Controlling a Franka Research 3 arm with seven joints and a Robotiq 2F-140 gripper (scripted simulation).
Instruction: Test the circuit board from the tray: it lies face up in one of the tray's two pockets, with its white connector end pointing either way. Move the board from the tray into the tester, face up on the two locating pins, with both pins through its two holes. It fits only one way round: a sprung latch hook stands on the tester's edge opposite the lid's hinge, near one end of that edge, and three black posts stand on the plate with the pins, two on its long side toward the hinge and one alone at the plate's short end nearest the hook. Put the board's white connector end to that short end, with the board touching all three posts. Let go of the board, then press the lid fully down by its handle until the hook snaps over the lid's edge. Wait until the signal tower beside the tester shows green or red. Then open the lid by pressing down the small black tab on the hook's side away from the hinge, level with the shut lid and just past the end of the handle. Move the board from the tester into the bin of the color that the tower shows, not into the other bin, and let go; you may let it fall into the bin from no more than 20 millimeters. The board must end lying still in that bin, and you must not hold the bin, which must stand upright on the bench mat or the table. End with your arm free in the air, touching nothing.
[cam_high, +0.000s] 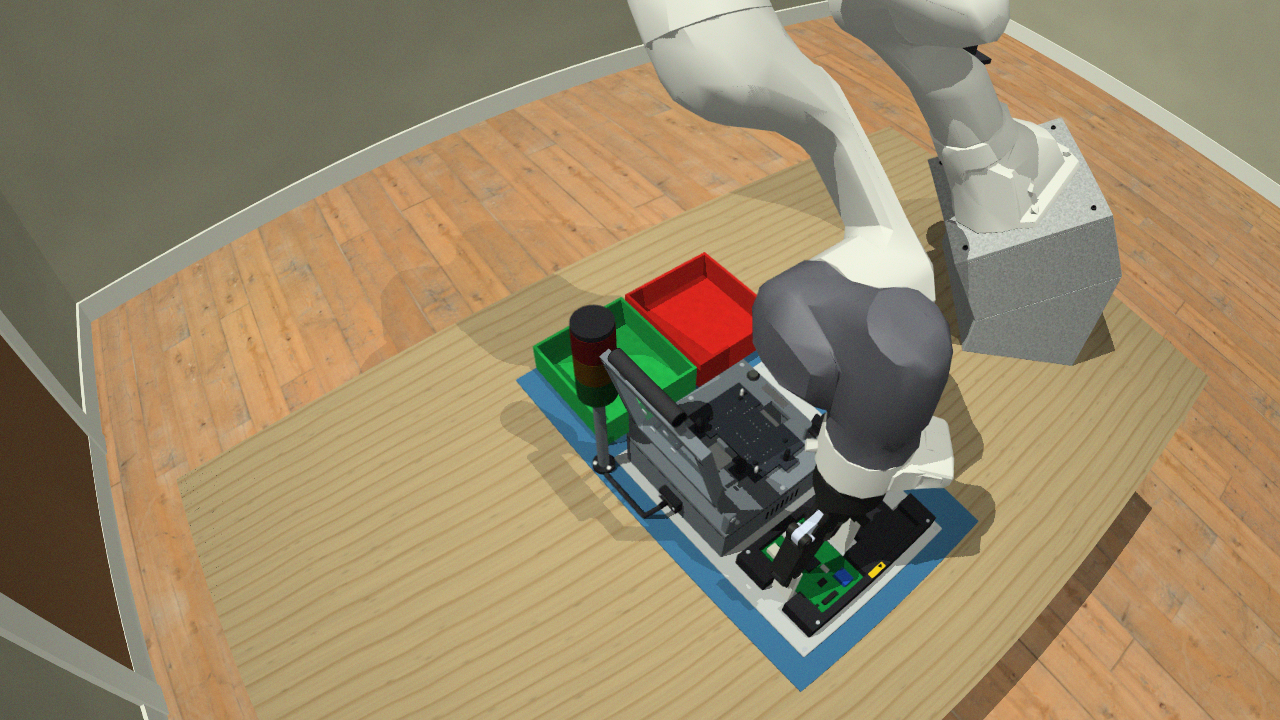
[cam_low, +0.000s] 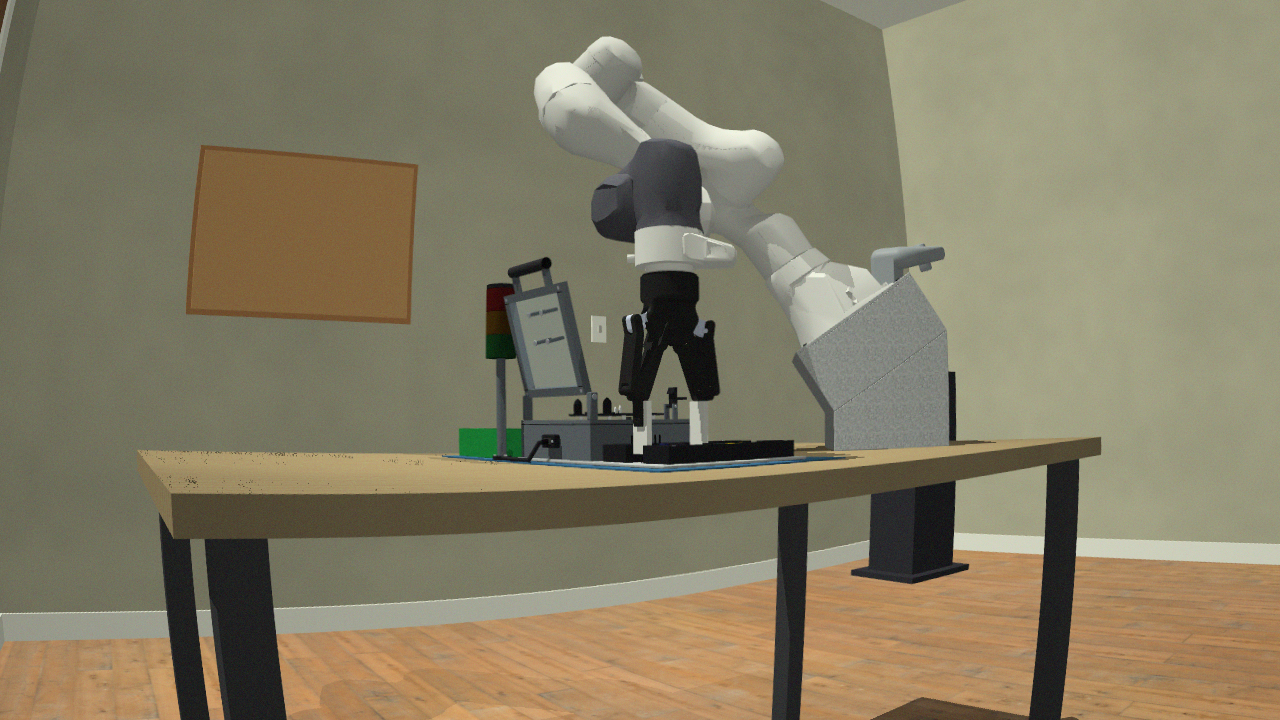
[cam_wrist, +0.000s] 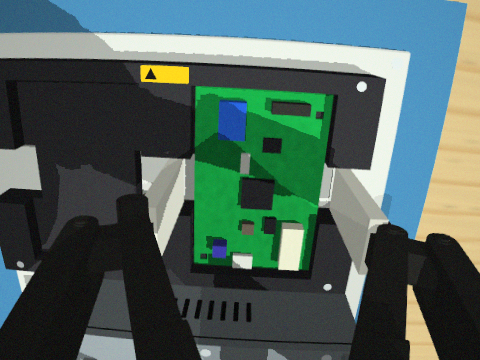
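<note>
My gripper is now 2 cm above the green circuit board. Round my hand: clear lid 16 cm to the right, 14 cm above, 11 cm ahead; latch hook 13 cm to the right, 8 cm behind, 5 cm above; tester plate 17 cm to the right, 3 cm above, 1 cm behind.
</note>
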